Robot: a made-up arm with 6 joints.
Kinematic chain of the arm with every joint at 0, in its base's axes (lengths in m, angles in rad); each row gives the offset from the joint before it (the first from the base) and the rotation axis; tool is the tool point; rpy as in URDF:
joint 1: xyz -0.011 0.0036 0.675 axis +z
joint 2: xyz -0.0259 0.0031 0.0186 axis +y
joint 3: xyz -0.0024 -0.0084 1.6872 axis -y
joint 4: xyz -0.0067 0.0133 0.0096 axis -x
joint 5: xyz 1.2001 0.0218 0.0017 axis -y
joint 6: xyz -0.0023 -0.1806 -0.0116 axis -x
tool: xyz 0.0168 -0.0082 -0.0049 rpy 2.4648 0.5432 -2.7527
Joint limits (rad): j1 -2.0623..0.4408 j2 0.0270..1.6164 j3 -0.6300..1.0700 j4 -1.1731..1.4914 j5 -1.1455..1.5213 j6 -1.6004..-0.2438
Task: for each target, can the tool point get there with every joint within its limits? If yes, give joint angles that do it. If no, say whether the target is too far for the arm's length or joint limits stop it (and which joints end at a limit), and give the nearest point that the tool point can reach.
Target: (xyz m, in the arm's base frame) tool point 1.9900 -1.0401 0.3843
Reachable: yes | joints -0.4153 1.1660 0.2417 -0.1646 1.2670 -1.3056
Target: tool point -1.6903 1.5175 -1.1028
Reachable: no: joint limits stop it (at a limit: joint 1, joint 2, joint 3, joint 6) | nearest point -0.5544 -0.6919 -0.3071 | short by 2.609 m
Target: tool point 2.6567 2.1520 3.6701
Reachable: no: too far | nearest point 1.9024 0.9162 2.5972 | short by 1.802 m
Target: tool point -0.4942 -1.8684 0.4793
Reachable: yes | joints -1.7666 1.0339 -0.0138 -0.6005 -0.7892 -1.0351
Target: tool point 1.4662 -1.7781 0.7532
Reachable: yes | joints -0.8264 1.0240 0.3578 -0.5636 0.2115 -0.6960
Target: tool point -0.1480 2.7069 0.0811
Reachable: no: joint limits stop it (at a limit: joint 1, joint 3, joint 4, joint 5, joint 6) | nearest point 1.1666 0.5713 -0.0801 | short by 2.513 m
